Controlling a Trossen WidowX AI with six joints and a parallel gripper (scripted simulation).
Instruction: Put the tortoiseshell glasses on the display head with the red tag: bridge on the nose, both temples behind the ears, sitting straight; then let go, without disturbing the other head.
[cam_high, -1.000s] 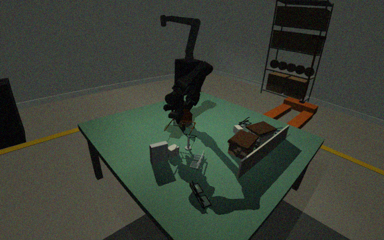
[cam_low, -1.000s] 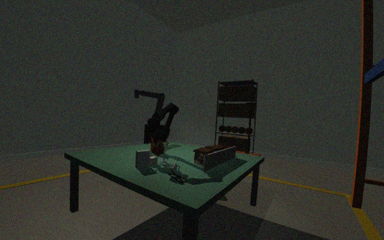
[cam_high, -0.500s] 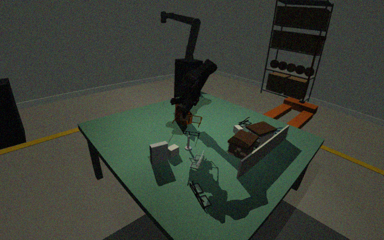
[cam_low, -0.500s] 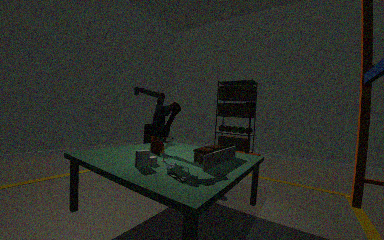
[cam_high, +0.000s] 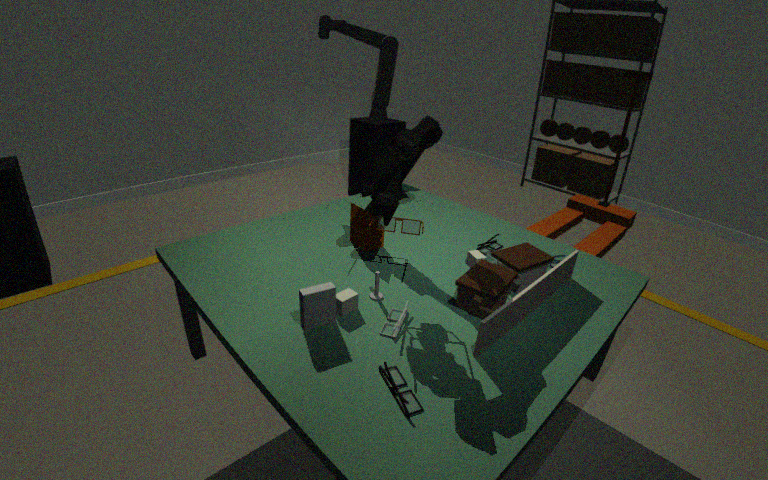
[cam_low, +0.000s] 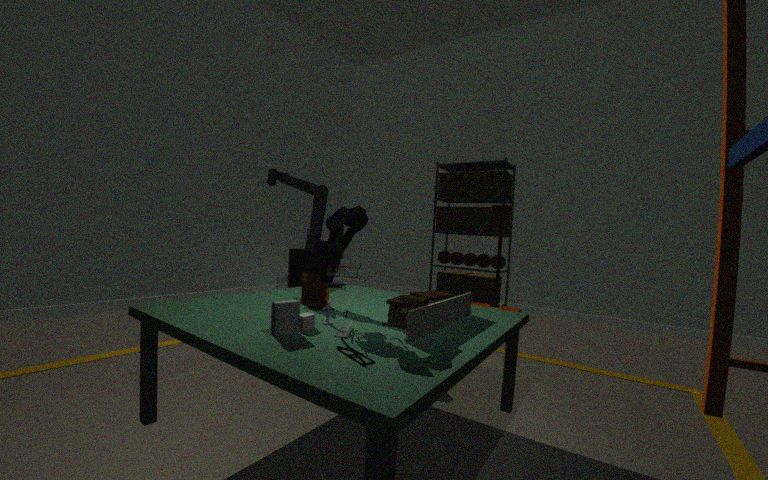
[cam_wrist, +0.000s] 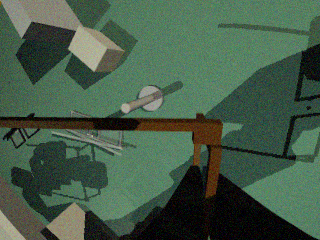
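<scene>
The small stand is 170 mm below my gripper tip, 80 mm to the right of it and 60 mm ahead of it. The rest, counted from my gripper tip: white panel (400 mm ahead, 240 mm to the left, 140 mm below); then brown stepped display head (270 mm ahead, 130 mm below, 120 mm to the left).
</scene>
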